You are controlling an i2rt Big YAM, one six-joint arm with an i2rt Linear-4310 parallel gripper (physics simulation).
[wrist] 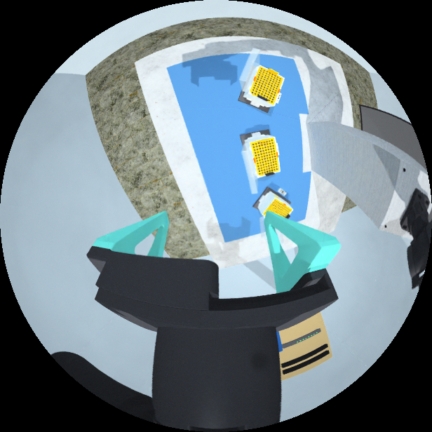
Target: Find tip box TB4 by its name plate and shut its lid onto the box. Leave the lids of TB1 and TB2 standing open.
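Observation:
Three tip boxes with yellow tip racks stand in a row on the blue mat (210, 150). The far box (267, 86) has its clear lid (248, 67) open on the left and a small name plate (278, 98) on the right. The middle box (265, 156) has its clear lid (250, 172) open on the left; its name plate does not show. The near box (276, 206) has a name plate (282, 191) at its upper side; its lid is mostly hidden by the right finger. The lettering cannot be read, so which is TB4 cannot be told. My gripper (216, 216) is open and empty, its right fingertip overlapping the near box in view.
A white surface (170, 120) surrounds the mat, with a mottled stone-like border (117, 135) outside it. A large grey metal-like body (350, 160) with black parts stands at the right. A tan panel (305, 350) with black stripes shows at the lower right.

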